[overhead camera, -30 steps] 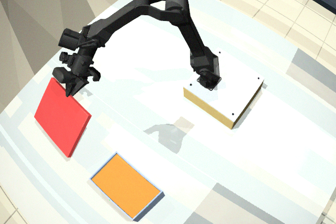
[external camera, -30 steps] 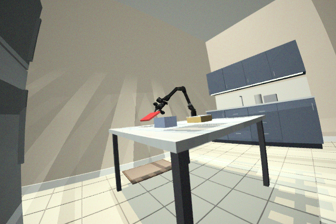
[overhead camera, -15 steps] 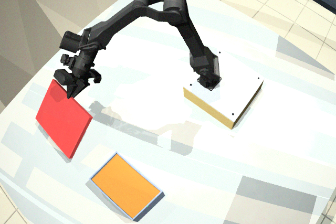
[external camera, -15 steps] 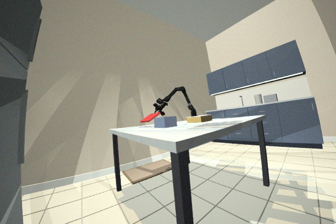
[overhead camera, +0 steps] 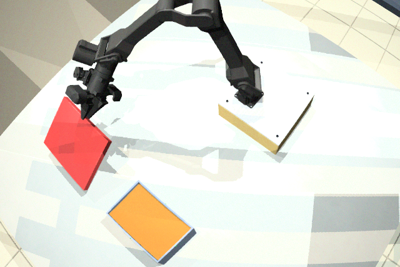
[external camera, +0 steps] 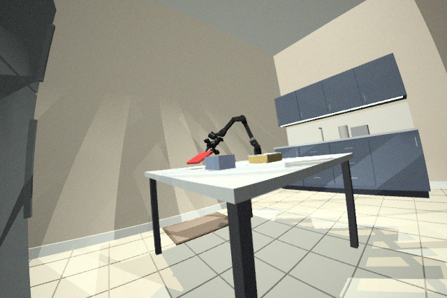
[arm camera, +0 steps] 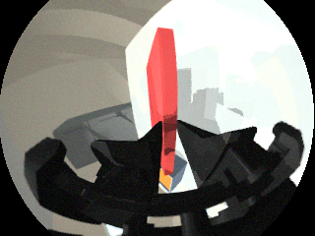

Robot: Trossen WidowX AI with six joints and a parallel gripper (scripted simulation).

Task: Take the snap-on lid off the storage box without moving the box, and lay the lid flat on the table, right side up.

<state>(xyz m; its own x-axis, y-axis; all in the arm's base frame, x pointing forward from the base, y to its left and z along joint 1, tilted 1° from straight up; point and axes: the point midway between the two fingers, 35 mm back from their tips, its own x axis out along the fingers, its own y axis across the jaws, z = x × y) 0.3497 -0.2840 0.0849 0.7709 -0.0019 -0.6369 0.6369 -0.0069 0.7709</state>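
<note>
Right now the red lid is 7 cm ahead of my gripper tip and 4 cm below it. Also, from my gripper tip: storage box (33 cm to the left, 9 cm below, 8 cm ahead).
</note>
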